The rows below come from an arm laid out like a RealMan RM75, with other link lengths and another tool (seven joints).
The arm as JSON. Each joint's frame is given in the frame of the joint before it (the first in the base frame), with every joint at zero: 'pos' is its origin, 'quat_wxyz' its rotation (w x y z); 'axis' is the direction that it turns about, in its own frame. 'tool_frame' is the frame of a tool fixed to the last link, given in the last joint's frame.
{
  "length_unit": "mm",
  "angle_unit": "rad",
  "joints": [
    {
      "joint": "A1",
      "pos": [
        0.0,
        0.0,
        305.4
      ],
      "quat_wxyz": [
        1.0,
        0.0,
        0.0,
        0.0
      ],
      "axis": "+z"
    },
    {
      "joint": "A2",
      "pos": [
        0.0,
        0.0,
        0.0
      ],
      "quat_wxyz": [
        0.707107,
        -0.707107,
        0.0,
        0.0
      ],
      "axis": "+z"
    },
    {
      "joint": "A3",
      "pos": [
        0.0,
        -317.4,
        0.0
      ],
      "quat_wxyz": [
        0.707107,
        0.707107,
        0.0,
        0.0
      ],
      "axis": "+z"
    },
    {
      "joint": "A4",
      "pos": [
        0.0,
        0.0,
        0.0
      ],
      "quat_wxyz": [
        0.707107,
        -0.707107,
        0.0,
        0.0
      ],
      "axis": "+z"
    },
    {
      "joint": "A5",
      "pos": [
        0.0,
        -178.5,
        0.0
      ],
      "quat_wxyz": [
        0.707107,
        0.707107,
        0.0,
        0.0
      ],
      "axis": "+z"
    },
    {
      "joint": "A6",
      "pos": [
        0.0,
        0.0,
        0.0
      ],
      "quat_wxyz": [
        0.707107,
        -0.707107,
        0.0,
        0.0
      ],
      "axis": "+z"
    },
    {
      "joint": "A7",
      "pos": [
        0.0,
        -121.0,
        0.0
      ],
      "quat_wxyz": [
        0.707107,
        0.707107,
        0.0,
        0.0
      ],
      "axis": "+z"
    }
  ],
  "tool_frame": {
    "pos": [
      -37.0,
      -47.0,
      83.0
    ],
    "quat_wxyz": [
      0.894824,
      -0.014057,
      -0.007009,
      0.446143
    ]
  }
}
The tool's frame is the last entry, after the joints.
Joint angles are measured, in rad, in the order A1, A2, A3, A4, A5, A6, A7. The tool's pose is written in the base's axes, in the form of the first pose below.
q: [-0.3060 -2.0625 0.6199 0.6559 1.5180 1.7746 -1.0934]
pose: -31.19, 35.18, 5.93, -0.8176, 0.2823, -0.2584, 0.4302
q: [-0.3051 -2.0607 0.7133 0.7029 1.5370 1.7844 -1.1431]
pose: -30.08, 34.43, 4.18, -0.8368, 0.2974, -0.2672, 0.3740
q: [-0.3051 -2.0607 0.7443 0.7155 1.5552 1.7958 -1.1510]
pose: -29.71, 33.93, 3.37, -0.8435, 0.3061, -0.2697, 0.3494
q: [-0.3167 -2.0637 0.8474 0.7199 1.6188 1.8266 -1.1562]
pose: -28.66, 32.12, 0.23, -0.8616, 0.3288, -0.2807, 0.2661
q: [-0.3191 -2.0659 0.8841 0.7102 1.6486 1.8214 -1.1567]
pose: -28.79, 31.38, -1.08, -0.8708, 0.3285, -0.2788, 0.2369
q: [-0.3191 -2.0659 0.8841 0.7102 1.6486 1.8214 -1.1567]
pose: -28.79, 31.38, -1.08, -0.8708, 0.3285, -0.2788, 0.2369
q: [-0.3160 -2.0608 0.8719 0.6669 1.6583 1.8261 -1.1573]
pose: -29.46, 30.84, -1.38, -0.8768, 0.3083, -0.2846, 0.2350
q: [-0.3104 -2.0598 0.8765 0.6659 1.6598 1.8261 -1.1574]
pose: -29.66, 30.60, -1.46, -0.8784, 0.3060, -0.2837, 0.2329
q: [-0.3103 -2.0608 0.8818 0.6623 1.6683 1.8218 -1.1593]
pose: -29.80, 30.43, -1.76, -0.8813, 0.3034, -0.2821, 0.2274
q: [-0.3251 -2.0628 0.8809 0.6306 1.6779 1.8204 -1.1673]
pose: -29.64, 30.36, -2.39, -0.8847, 0.2920, -0.2901, 0.2186
